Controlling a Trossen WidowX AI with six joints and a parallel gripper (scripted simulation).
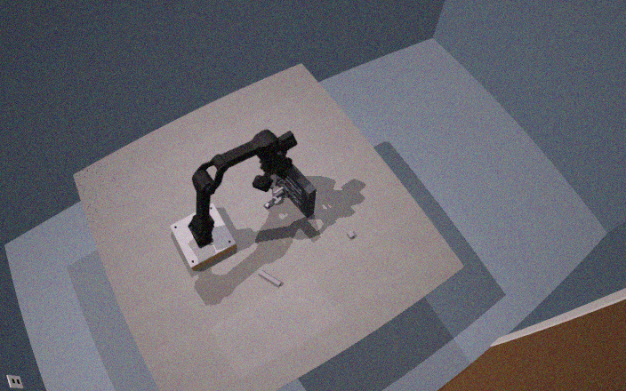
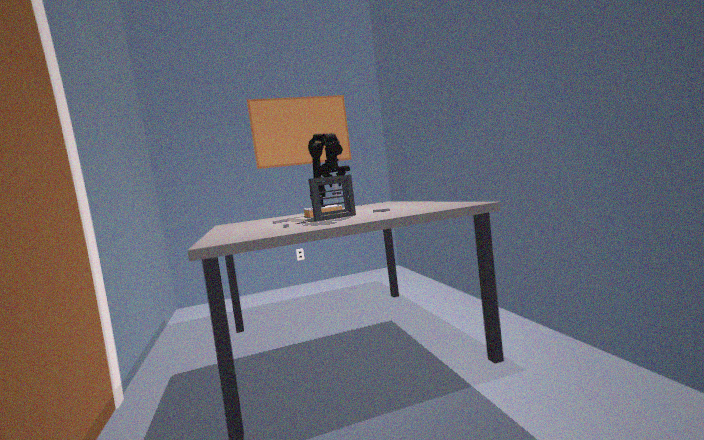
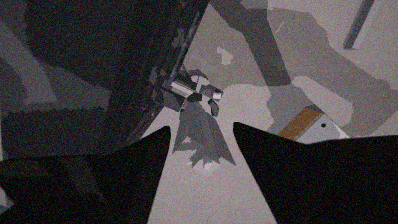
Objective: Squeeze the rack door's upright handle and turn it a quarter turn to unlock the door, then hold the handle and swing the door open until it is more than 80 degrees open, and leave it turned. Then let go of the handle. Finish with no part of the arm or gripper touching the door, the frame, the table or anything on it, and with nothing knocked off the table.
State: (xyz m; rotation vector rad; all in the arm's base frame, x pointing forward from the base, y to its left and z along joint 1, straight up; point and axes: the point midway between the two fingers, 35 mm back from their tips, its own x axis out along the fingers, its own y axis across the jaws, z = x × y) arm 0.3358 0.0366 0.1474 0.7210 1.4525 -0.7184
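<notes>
My gripper tip is now 3 cm above the pale handle and 1 cm to the left of it.
</notes>
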